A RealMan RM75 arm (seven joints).
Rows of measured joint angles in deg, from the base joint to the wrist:
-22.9, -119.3, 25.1, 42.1, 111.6, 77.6, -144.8
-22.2, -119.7, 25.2, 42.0, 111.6, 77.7, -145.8
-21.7, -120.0, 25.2, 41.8, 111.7, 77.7, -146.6
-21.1, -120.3, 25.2, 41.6, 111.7, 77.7, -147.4
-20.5, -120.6, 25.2, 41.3, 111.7, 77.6, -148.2
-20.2, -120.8, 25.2, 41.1, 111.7, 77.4, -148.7
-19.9, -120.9, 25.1, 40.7, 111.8, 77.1, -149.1
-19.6, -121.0, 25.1, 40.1, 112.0, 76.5, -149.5
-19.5, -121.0, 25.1, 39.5, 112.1, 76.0, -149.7
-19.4, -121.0, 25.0, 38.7, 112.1, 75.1, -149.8
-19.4, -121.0, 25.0, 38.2, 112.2, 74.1, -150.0
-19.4, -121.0, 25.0, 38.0, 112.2, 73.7, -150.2
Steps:
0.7, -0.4, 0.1, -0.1, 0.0, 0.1, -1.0
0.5, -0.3, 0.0, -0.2, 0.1, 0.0, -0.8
0.6, -0.3, 0.0, -0.2, 0.0, 0.0, -0.8
0.6, -0.3, 0.0, -0.3, 0.0, -0.1, -0.8
0.3, -0.2, 0.0, -0.2, 0.0, -0.2, -0.5
0.3, -0.1, -0.1, -0.4, 0.1, -0.3, -0.4
0.3, -0.1, 0.0, -0.6, 0.2, -0.6, -0.4
0.1, 0.0, 0.0, -0.6, 0.1, -0.5, -0.2
0.1, 0.0, -0.1, -0.8, 0.0, -0.9, -0.1
0.0, 0.0, 0.0, -0.5, 0.1, -1.0, -0.2
0.0, 0.0, 0.0, -0.2, 0.0, -0.4, -0.2

